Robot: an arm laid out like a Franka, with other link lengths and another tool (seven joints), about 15 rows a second.
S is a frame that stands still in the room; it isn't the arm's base.
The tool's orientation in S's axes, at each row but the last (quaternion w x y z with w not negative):
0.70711, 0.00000, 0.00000, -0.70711
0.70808, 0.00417, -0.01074, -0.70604
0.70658, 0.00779, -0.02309, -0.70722
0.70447, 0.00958, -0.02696, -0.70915
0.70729, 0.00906, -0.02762, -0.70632
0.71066, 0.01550, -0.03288, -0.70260
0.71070, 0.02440, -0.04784, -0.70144
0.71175, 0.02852, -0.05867, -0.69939
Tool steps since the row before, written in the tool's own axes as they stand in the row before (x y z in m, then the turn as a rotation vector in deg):
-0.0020, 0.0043, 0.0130, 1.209, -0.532, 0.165
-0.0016, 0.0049, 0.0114, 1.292, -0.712, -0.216
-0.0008, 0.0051, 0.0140, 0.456, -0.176, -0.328
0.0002, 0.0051, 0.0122, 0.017, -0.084, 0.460
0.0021, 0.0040, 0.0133, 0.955, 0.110, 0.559
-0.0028, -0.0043, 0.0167, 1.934, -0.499, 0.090
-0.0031, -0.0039, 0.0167, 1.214, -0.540, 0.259
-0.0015, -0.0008, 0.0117, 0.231, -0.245, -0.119
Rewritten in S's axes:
0.0043, 0.0020, 0.0130, -0.532, -1.209, 0.165
0.0047, 0.0017, 0.0115, -0.704, -1.296, -0.219
0.0045, 0.0011, 0.0142, -0.162, -0.463, -0.325
0.0045, 0.0001, 0.0124, -0.108, -0.005, 0.455
0.0033, -0.0017, 0.0135, 0.082, -0.940, 0.589
-0.0055, 0.0032, 0.0163, -0.484, -1.937, 0.104
-0.0056, 0.0036, 0.0161, -0.550, -1.213, 0.244
-0.0023, 0.0020, 0.0114, -0.225, -0.241, -0.138

